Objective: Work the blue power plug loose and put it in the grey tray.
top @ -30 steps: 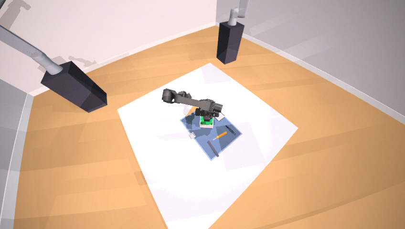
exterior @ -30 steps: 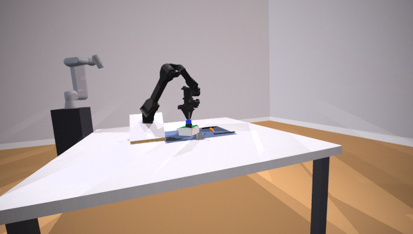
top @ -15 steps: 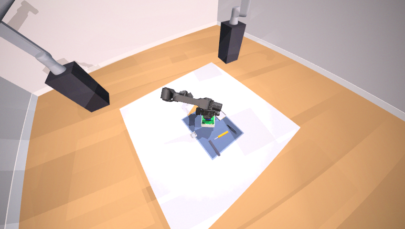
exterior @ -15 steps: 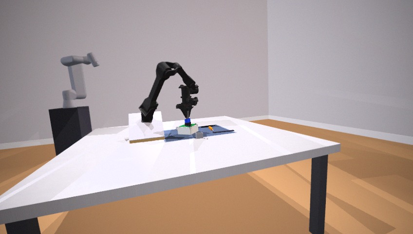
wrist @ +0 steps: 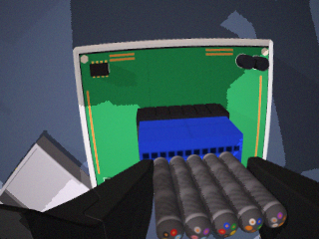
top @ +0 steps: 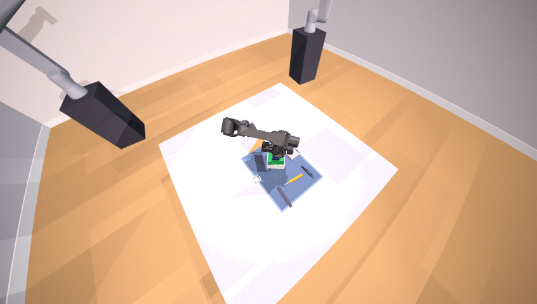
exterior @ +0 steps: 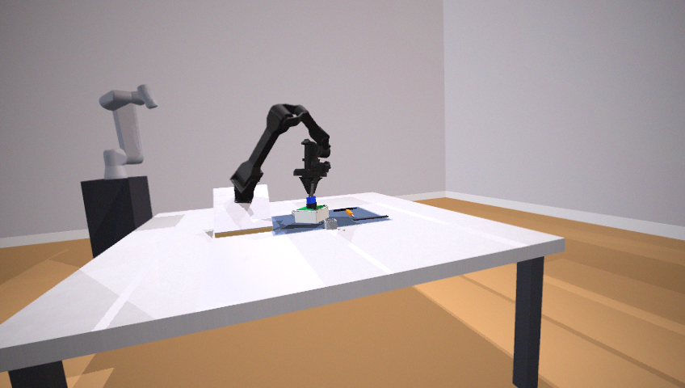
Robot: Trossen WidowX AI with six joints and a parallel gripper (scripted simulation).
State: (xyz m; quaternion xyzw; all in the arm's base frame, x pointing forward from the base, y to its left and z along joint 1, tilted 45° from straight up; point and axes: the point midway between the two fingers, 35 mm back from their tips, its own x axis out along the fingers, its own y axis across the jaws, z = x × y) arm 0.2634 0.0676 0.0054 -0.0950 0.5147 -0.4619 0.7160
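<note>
The blue power plug lies 20 mm below my gripper tip. The rest, counted from my gripper tip: blue mat: 50 mm ahead, 10 mm to the left, 110 mm below; then dark bar: 230 mm ahead, 70 mm to the right, 110 mm below.
</note>
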